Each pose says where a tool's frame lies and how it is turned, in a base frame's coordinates. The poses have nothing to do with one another.
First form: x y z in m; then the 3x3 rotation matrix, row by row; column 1 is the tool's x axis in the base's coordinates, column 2 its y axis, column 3 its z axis. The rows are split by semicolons.
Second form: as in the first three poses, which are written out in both.
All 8 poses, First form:
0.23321 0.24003 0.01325; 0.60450 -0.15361 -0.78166; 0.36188 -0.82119 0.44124; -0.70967 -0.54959 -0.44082
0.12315 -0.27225 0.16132; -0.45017 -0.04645 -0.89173; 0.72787 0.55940 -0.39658; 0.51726 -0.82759 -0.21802
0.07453 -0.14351 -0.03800; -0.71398 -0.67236 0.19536; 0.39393 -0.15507 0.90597; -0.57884 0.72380 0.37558
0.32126 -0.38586 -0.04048; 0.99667 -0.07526 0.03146; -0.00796 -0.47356 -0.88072; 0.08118 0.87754 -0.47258
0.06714 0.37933 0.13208; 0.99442 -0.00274 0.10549; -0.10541 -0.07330 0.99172; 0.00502 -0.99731 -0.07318
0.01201 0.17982 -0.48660; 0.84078 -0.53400 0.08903; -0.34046 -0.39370 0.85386; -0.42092 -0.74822 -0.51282
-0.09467 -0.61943 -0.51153; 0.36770 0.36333 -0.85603; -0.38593 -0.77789 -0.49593; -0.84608 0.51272 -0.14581
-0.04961 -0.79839 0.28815; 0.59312 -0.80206 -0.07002; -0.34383 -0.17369 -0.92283; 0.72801 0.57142 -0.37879
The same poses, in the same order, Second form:
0.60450 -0.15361 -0.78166 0.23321; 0.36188 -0.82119 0.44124 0.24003; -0.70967 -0.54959 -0.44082 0.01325; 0 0 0 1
-0.45017 -0.04645 -0.89173 0.12315; 0.72787 0.55940 -0.39658 -0.27225; 0.51726 -0.82759 -0.21802 0.16132; 0 0 0 1
-0.71398 -0.67236 0.19536 0.07453; 0.39393 -0.15507 0.90597 -0.14351; -0.57884 0.72380 0.37558 -0.03800; 0 0 0 1
0.99667 -0.07526 0.03146 0.32126; -0.00796 -0.47356 -0.88072 -0.38586; 0.08118 0.87754 -0.47258 -0.04048; 0 0 0 1
0.99442 -0.00274 0.10549 0.06714; -0.10541 -0.07330 0.99172 0.37933; 0.00502 -0.99731 -0.07318 0.13208; 0 0 0 1
0.84078 -0.53400 0.08903 0.01201; -0.34046 -0.39370 0.85386 0.17982; -0.42092 -0.74822 -0.51282 -0.48660; 0 0 0 1
0.36770 0.36333 -0.85603 -0.09467; -0.38593 -0.77789 -0.49593 -0.61943; -0.84608 0.51272 -0.14581 -0.51153; 0 0 0 1
0.59312 -0.80206 -0.07002 -0.04961; -0.34383 -0.17369 -0.92283 -0.79839; 0.72801 0.57142 -0.37879 0.28815; 0 0 0 1

